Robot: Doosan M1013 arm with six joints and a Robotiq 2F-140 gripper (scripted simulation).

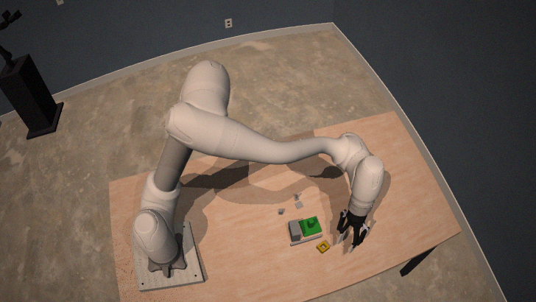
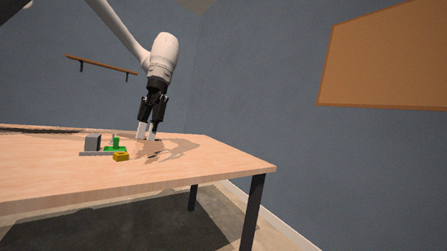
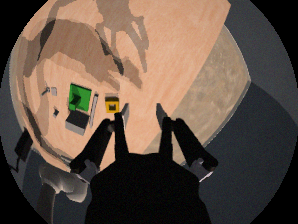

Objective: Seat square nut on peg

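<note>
The grey block lies 18 cm behind my hand, 15 cm to the left of it and 9 cm below it. The rest, counted from my hand: thin grey strip: 13 cm behind, 12 cm below, 10 cm to the left.
</note>
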